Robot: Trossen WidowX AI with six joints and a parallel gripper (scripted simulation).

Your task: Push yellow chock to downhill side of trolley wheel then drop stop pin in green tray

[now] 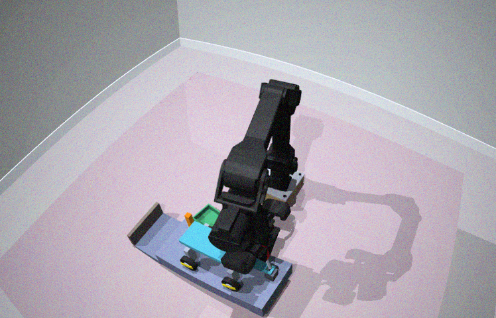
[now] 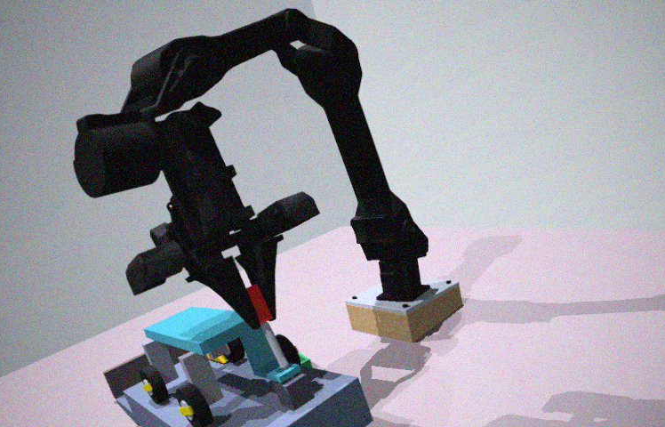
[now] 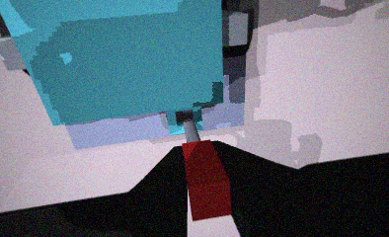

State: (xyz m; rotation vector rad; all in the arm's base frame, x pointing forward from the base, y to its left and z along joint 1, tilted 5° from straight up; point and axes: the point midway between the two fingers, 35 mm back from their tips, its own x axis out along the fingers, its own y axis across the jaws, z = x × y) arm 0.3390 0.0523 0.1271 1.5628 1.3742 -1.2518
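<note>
Right now the yellow chock is 7 cm behind my gripper tip, 21 cm to the right of it and 8 cm below it. Round my gripper tip: blue-grey ramp: 12 cm to the right, 12 cm below; then red-headed stop pin: right at my gripper tip; then trolley: 11 cm to the right, 6 cm below.
</note>
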